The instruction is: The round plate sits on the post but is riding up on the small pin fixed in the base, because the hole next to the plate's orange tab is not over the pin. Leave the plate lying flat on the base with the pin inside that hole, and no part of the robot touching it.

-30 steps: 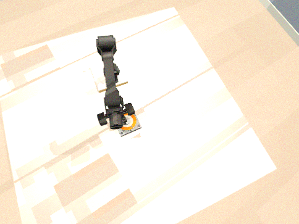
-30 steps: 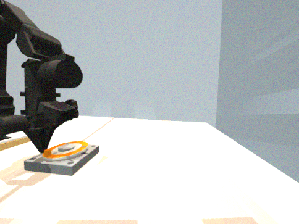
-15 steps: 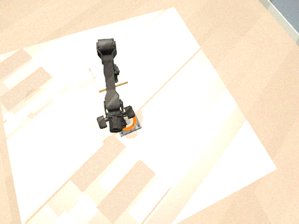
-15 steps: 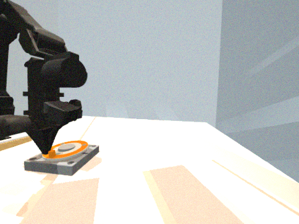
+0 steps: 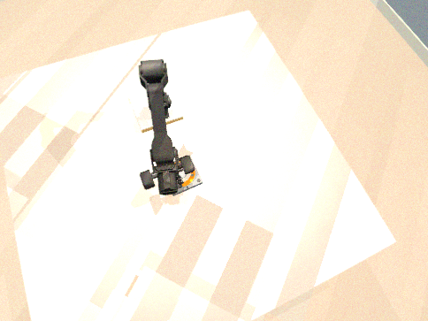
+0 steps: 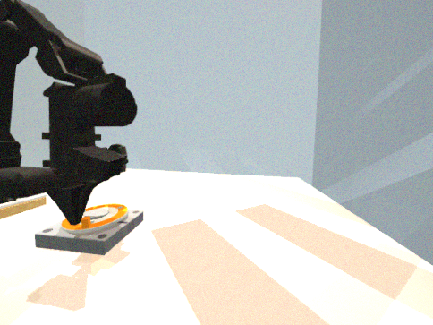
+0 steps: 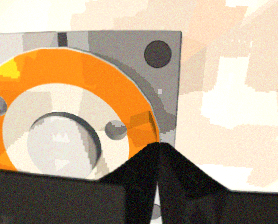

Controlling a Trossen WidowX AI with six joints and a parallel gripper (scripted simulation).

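Right now the grey base is 20 mm behind my gripper tip, 50 mm to the left of it and 20 mm below it.
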